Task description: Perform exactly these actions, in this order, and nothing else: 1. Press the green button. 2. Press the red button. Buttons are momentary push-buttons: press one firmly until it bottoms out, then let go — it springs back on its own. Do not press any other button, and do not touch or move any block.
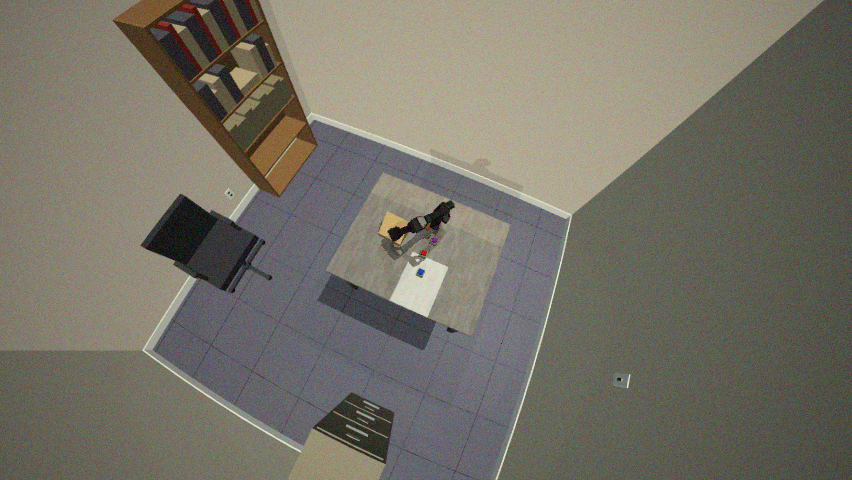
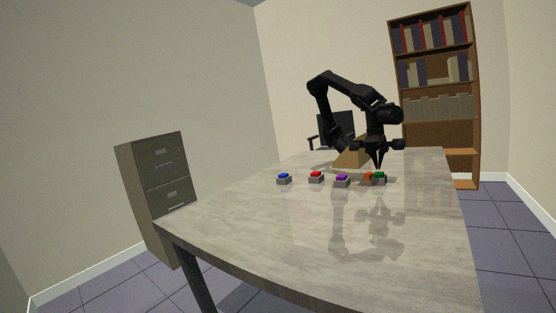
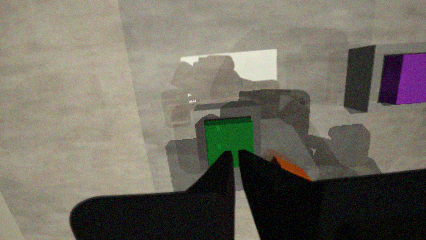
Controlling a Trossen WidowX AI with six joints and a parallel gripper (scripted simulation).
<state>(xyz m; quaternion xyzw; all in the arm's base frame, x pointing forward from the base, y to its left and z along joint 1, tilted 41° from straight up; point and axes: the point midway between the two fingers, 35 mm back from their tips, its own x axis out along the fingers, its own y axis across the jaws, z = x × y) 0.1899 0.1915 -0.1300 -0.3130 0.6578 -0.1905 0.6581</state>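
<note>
Now: gripper tip 2 cm above the green button. Round my gripper tip: red button: 24 cm to the right, 4 cm ahead, 2 cm below; then orange block: 5 cm to the right, 4 cm below, 4 cm behind; then purple button: 12 cm to the right, 6 cm ahead, 2 cm below.
</note>
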